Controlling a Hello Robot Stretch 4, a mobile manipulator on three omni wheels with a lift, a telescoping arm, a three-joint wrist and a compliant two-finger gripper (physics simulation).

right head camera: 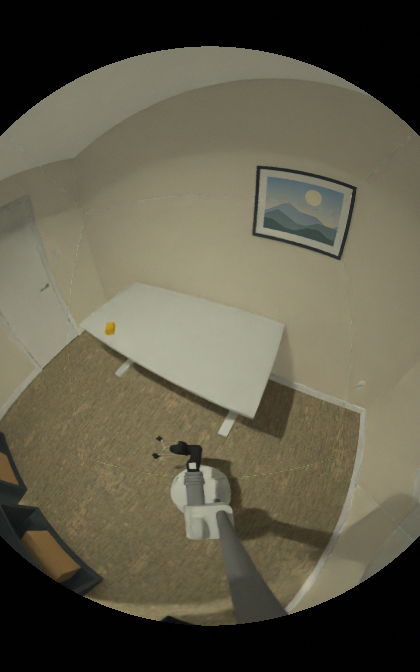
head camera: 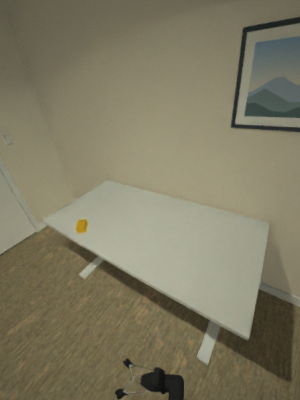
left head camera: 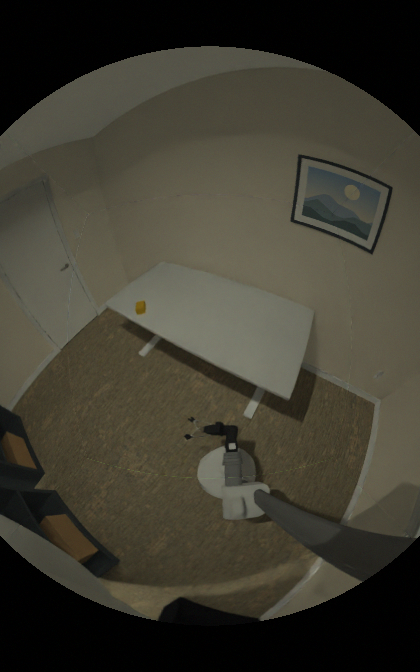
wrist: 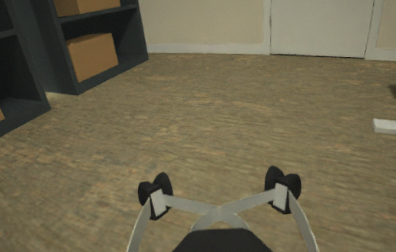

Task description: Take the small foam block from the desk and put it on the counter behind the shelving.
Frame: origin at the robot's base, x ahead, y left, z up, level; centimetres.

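Seen in the pictures: gripper, fingertip midpoint: [head camera: 120, 377] [wrist: 218, 184].
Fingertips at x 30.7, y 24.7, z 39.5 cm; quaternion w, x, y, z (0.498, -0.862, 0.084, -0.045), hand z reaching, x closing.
A point is followed by its place in that frame.
A small yellow-orange foam block [head camera: 81, 226] @[x 102.6, y 56.7, z 73.8 cm] [left head camera: 140, 307] [right head camera: 110, 328] lies near the left end of the white desk [head camera: 175, 240] @[x 89.1, y -7.5, z 69.3 cm] [left head camera: 225, 320] [right head camera: 200, 345], close to its front edge. My gripper [head camera: 123, 377] @[x 30.7, y 24.7, z 39.5 cm] [left head camera: 190, 428] [right head camera: 157, 447] [wrist: 218, 184] @[x 30.7, y 24.7, z 39.5 cm] is open and empty. It is over the floor in front of the desk, apart from it, and points to the left in the head views. The foam block is well away from the fingers, to their upper left in the head view. The counter does not show in these views.
Dark shelving [left head camera: 47, 500] [right head camera: 30, 517] [wrist: 136, 40] @[x 4.3, y 261.5, z 17.4 cm] with brown boxes [left head camera: 70, 537] [right head camera: 50, 555] [wrist: 93, 56] @[x -25.8, y 207.4, z 18.9 cm] stands at the left. A white desk foot [head camera: 209, 342] [wrist: 385, 126] lies on the floor. A white door [left head camera: 37, 270] [right head camera: 22, 285] [wrist: 320, 25] @[x 155.2, y 195.2, z 23.0 cm] is in the wall beyond.
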